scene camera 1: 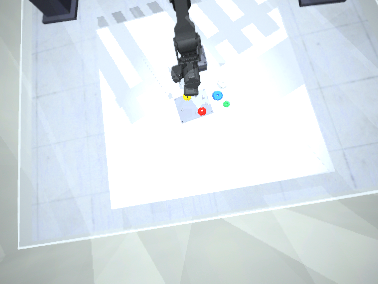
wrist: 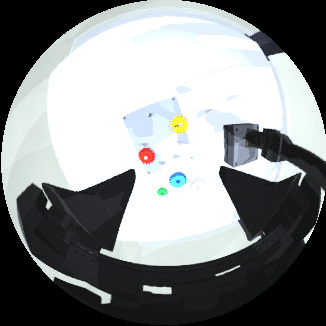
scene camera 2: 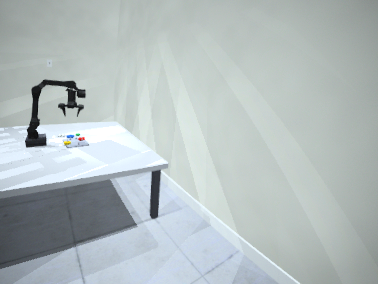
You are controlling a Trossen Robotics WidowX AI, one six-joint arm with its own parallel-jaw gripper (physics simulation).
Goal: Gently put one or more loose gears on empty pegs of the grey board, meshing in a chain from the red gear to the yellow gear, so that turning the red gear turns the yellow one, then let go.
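Pixels of known places: gripper, between the fingertips: (wrist: 178, 171) (scene camera 2: 71, 117); arm's base, origin of its link: (wrist: 251, 137) (scene camera 2: 33, 138).
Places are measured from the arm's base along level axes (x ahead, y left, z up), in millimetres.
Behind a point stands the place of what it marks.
Observation:
The grey board (scene camera 1: 186, 114) {x 371, y -41, z -48 mm} (scene camera 2: 80, 145) {x 356, y -89, z -48 mm} (wrist: 136, 124) {x 379, y -42, z -48 mm} lies flat on the table, washed out by glare. The yellow gear (scene camera 1: 187, 98) {x 271, y -29, z -34 mm} (scene camera 2: 67, 143) {x 256, y -50, z -40 mm} (wrist: 183, 121) {x 242, y -40, z -33 mm} and the red gear (scene camera 1: 202, 108) {x 344, y 61, z -33 mm} (scene camera 2: 81, 139) (wrist: 146, 151) {x 355, y 42, z -33 mm} sit apart on it; several bare pegs show faintly. A blue gear (scene camera 1: 214, 95) {x 263, y 140, z -39 mm} (scene camera 2: 70, 136) {x 264, y 135, z -40 mm} (wrist: 172, 178) {x 279, y 149, z -41 mm}, a small green gear (scene camera 1: 226, 104) {x 333, y 208, z -39 mm} (scene camera 2: 78, 134) {x 329, y 192, z -40 mm} (wrist: 162, 191) {x 319, y 203, z -39 mm} and a pale white gear (scene camera 1: 222, 84) {x 193, y 194, z -40 mm} (wrist: 198, 184) {x 179, y 187, z -40 mm} lie loose beside the board. My gripper (scene camera 2: 71, 115) {x 292, y 13, z 158 mm} (wrist: 178, 171) {x 292, y 13, z 158 mm} is open and empty, high above the table, fingers pointing down.
The arm's dark base (scene camera 2: 35, 140) {x 25, y -43, z -7 mm} (wrist: 240, 145) {x 54, y 28, z 1 mm} stands on the white table (scene camera 1: 220, 155) {x 636, y 153, z -56 mm} (scene camera 2: 120, 150) {x 652, y -226, z -56 mm}, on the yellow gear's side of the board. In scene camera 1 the arm reaches over the table and its wrist end partly hides the board's edge near the yellow gear.

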